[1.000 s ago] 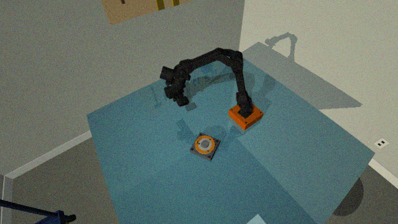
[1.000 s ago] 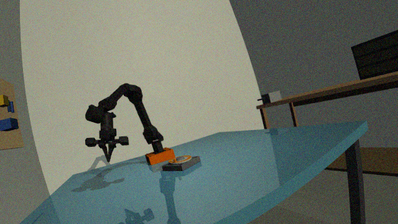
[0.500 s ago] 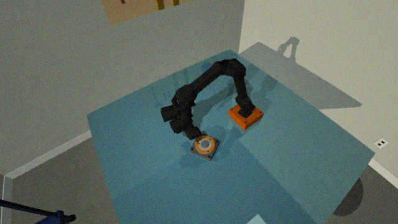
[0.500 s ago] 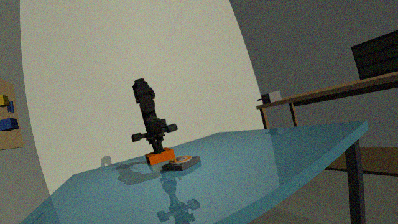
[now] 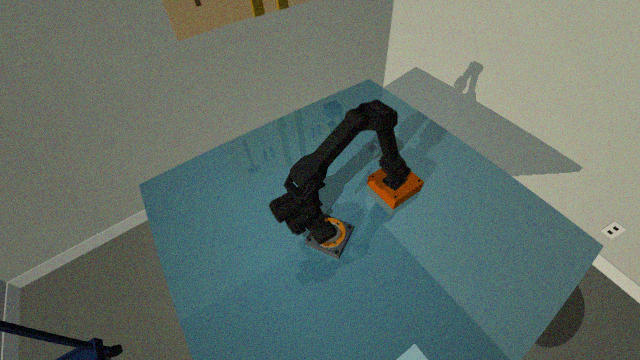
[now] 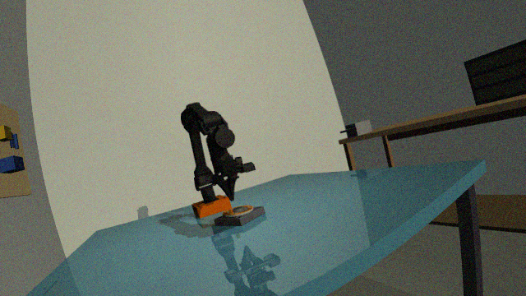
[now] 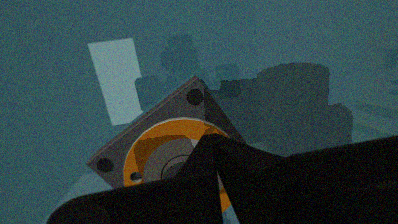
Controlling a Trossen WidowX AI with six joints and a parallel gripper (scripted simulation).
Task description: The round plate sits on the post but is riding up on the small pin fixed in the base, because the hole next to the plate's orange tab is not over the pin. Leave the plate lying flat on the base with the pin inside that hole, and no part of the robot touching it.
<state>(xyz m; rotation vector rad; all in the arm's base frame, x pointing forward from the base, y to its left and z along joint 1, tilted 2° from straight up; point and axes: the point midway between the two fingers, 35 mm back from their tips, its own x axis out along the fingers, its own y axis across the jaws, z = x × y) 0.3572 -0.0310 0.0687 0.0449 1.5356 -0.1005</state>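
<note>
Right now the square base is 50 mm below my gripper tip, 50 mm behind it and 30 mm to the left of it.
</note>
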